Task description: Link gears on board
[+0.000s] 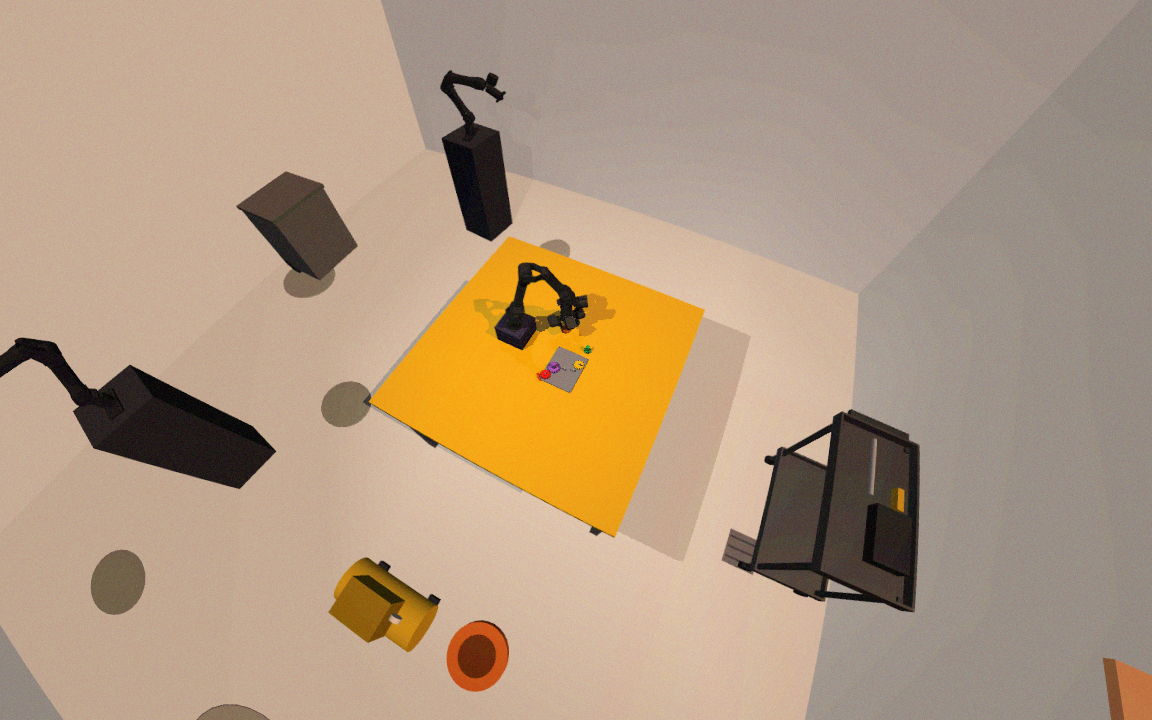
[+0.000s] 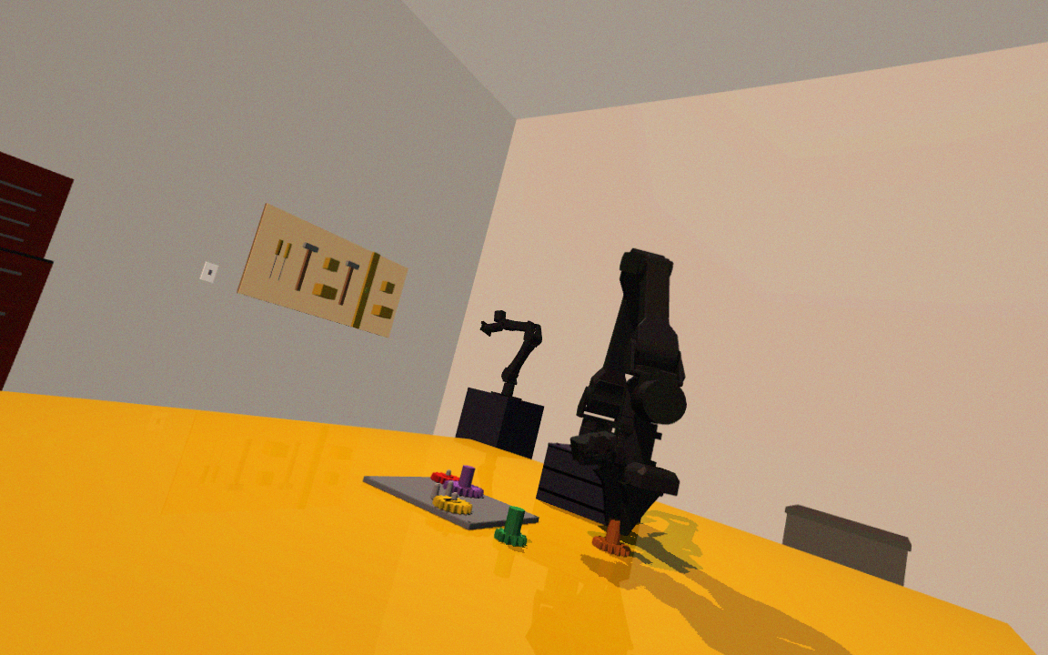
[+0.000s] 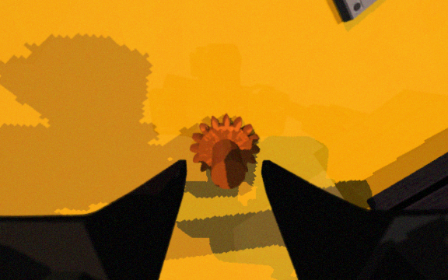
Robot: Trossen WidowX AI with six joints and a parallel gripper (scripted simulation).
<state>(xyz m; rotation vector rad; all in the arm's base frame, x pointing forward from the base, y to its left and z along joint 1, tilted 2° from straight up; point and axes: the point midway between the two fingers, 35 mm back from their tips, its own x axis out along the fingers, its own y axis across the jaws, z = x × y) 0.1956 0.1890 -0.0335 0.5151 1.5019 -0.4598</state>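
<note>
My gripper tip is 8 cm short of the purple gear and 23 cm to the left of it. The rest, counted from my gripper tip: green gear 16 cm ahead, 5 cm to the right, 1 cm below; then orange gear 1 cm below; then red gear 7 cm ahead, 29 cm to the right, 1 cm below.
</note>
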